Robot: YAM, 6 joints.
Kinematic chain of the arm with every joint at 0, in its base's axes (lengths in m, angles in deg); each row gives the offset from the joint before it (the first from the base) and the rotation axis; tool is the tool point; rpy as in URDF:
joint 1: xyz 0 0 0.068 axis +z
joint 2: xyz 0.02 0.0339 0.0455 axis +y
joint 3: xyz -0.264 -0.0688 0 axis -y
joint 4: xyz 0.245 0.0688 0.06 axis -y
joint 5: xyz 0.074 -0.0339 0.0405 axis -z
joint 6: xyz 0.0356 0 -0.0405 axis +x
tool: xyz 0 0 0 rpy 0 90 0
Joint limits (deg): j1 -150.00..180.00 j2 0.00..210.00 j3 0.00..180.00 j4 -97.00..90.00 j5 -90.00..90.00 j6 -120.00..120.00
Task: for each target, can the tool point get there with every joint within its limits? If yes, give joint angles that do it. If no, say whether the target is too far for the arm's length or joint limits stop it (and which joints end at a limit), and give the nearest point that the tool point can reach.
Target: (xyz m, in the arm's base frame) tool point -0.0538 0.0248 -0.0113
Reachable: yes | joints 151.48 161.93 33.61 -63.68 -6.24 22.23
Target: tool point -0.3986 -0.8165 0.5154
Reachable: no: too far | nearest point -0.2589 -0.5304 0.3714 | short by 0.349 m
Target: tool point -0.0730 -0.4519 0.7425
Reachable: no: too far | nearest point -0.0602 -0.3727 0.6272 | short by 0.140 m
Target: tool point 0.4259 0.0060 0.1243
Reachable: yes | joints 5.31 127.47 86.64 -36.14 70.11 46.78
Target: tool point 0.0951 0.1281 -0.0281
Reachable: yes | joints 45.68 127.95 14.72 32.90 -37.08 -86.34
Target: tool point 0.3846 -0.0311 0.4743
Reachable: yes | joints -8.54 97.03 94.99 31.07 -47.78 -45.35
